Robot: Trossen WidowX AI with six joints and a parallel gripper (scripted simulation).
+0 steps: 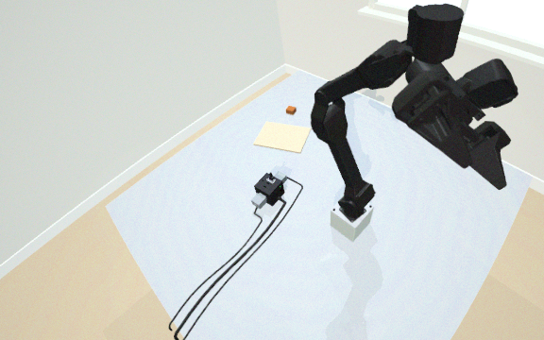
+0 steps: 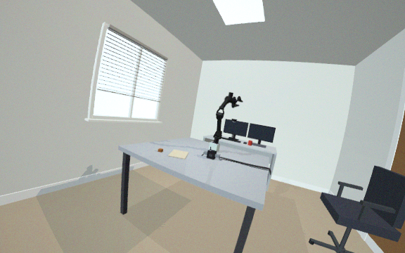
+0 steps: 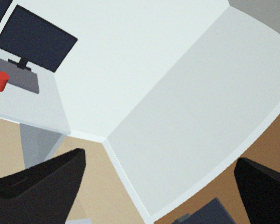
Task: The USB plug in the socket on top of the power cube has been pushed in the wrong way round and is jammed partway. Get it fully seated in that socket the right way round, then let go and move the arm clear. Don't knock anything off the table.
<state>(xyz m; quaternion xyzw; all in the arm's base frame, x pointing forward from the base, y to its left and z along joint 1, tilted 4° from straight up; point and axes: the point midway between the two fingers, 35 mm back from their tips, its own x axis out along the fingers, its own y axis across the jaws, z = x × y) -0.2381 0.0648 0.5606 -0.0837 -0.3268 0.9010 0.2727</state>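
Right now the USB plug is 58 cm ahead of my gripper tip, 1 cm to the left of it and 56 cm below it. Round my gripper tip: orange object: 94 cm ahead, 33 cm to the right, 64 cm below; then yellow notepad: 82 cm ahead, 19 cm to the right, 64 cm below.
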